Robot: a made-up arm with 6 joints. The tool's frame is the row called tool. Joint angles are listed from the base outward.
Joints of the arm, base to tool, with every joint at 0 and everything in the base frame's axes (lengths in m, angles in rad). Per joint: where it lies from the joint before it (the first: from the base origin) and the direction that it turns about. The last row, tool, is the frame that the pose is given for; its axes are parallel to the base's.
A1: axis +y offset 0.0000 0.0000 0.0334
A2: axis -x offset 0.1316 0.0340 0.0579
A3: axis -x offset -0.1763 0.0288 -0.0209
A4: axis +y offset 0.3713 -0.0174 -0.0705
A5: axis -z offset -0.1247 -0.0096 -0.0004
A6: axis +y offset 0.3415 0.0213 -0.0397
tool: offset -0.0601 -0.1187 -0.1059
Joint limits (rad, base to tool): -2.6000..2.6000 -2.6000..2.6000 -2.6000..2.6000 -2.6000..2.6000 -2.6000..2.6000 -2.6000..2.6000
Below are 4 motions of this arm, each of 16 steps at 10 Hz.
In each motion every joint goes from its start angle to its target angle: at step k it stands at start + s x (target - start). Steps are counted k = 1, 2, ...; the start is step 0. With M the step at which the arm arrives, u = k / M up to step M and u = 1 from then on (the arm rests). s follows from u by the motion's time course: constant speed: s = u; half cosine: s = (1 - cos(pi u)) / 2; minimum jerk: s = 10 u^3 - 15 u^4 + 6 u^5.
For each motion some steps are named. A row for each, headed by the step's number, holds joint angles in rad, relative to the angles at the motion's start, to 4 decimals.
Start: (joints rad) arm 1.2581 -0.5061 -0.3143 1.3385 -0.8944 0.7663
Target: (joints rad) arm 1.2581 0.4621 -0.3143 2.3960 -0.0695 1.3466
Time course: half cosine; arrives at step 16
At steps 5, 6, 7, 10, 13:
5: 0.0000 0.2151 0.0000 0.2350 0.1833 0.1290
6: 0.0000 0.2988 0.0000 0.3264 0.2546 0.1791
7: 0.0000 0.3897 0.0000 0.4256 0.3320 0.2335
10: 0.0000 0.6694 0.0000 0.7311 0.5703 0.4012
13: 0.0000 0.8866 0.0000 0.9684 0.7554 0.5314

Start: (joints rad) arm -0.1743 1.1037 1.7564 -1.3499 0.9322 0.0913
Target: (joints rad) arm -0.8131 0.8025 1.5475 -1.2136 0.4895 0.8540
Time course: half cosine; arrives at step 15
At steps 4, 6, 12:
4: -0.1057 -0.0498 -0.0346 0.0225 -0.0732 0.1262
6: -0.2207 -0.1041 -0.0722 0.0471 -0.1529 0.2635
12: -0.5778 -0.2724 -0.1890 0.1233 -0.4004 0.6899

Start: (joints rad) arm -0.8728 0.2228 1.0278 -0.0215 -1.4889 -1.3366
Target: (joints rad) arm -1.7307 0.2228 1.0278 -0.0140 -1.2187 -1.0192
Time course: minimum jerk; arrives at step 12
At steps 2, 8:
2: -0.0305 0.0000 0.0000 0.0003 0.0096 0.0113
8: -0.6778 0.0000 0.0000 0.0059 0.2135 0.2508

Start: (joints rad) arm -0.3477 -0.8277 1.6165 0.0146 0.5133 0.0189
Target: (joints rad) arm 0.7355 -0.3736 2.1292 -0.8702 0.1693 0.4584
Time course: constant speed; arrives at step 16
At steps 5, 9, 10, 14, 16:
5: 0.3385 0.1419 0.1602 -0.2765 -0.1075 0.1373
9: 0.6093 0.2554 0.2884 -0.4977 -0.1935 0.2472
10: 0.6770 0.2838 0.3204 -0.5530 -0.2150 0.2747
14: 0.9478 0.3973 0.4486 -0.7742 -0.3010 0.3846
16: 1.0832 0.4541 0.5127 -0.8848 -0.3440 0.4395

